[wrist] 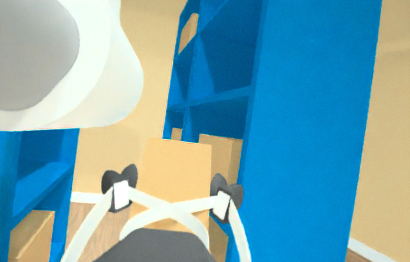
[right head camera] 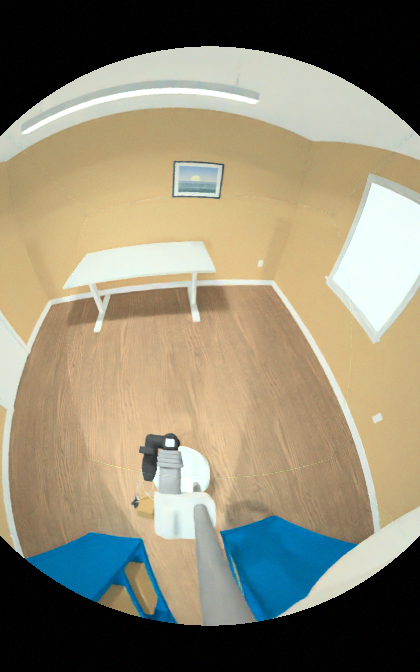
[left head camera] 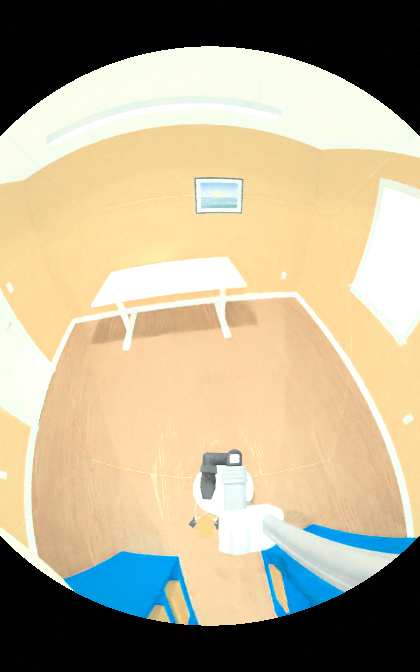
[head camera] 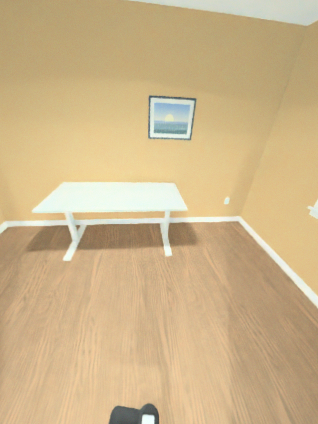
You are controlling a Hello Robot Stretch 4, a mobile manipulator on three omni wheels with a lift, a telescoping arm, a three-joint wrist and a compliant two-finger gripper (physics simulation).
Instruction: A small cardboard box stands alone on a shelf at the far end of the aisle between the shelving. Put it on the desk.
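Frame: origin at the robot's base, x back, y left, z down, level; centimetres.
Seen in the pictures: gripper, fingertip midpoint: (wrist: 174, 184).
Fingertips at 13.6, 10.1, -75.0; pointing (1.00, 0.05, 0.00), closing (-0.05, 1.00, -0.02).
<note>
A point is followed by its place in that frame, as x, y, z.
The small cardboard box (left head camera: 205, 528) (right head camera: 146, 508) (wrist: 176, 167) {11.3, 10.0, -77.0} is between the two fingertips of my gripper (left head camera: 205, 522) (wrist: 174, 184) {13.6, 10.1, -75.0}, which is shut on it. The box stays up off the floor, beside the mast and over the base. In the right head view one fingertip shows and the other is hidden. The white desk (head camera: 115, 196) {-175.9, 56.8, -69.3} (left head camera: 170, 281) (right head camera: 145, 264) stands against the far wall ahead, a stretch of floor away from the gripper. No object shows on its top. In the head view a black wrist part shows at the bottom edge.
Blue shelving (left head camera: 125, 575) (right head camera: 90, 555) (wrist: 310, 100) {68.7, 52.3, -94.6} with larger cardboard boxes (wrist: 226, 155) {85.8, 30.9, -71.7} stands behind on one side, and another blue unit (right head camera: 280, 555) (wrist: 40, 187) {89.3, -35.7, -50.6} on the other. A framed picture (head camera: 171, 118) {-232.6, -1.4, -149.7} hangs above the desk. A window (right head camera: 380, 260) is on the right wall.
</note>
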